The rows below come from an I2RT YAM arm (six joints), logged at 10 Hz.
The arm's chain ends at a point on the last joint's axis. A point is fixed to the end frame.
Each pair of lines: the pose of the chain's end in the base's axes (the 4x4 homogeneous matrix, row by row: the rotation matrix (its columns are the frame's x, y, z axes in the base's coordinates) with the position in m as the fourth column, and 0 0 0 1 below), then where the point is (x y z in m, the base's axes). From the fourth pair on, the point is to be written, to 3 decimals.
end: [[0.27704 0.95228 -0.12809 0.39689], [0.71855 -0.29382 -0.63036 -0.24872], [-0.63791 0.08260 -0.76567 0.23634], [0 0 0 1]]
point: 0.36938 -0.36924 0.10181
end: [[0.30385 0.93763 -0.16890 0.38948], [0.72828 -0.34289 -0.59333 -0.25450], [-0.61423 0.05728 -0.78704 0.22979], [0 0 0 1]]
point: 0.35432 -0.36825 0.09121
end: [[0.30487 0.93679 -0.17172 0.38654], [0.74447 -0.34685 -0.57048 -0.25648], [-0.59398 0.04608 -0.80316 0.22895], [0 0 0 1]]
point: 0.35086 -0.36619 0.08728
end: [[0.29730 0.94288 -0.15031 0.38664], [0.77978 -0.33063 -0.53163 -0.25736], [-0.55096 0.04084 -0.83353 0.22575], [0 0 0 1]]
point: 0.355 -0.360 0.078
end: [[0.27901 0.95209 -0.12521 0.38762], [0.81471 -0.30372 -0.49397 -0.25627], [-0.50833 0.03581 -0.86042 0.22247], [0 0 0 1]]
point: 0.361 -0.353 0.070
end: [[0.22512 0.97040 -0.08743 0.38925], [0.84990 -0.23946 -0.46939 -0.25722], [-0.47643 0.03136 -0.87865 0.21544], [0 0 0 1]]
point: 0.370 -0.350 0.059
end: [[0.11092 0.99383 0.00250 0.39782], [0.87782 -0.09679 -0.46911 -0.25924], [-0.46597 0.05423 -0.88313 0.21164], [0 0 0 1]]
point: 0.395 -0.352 0.054
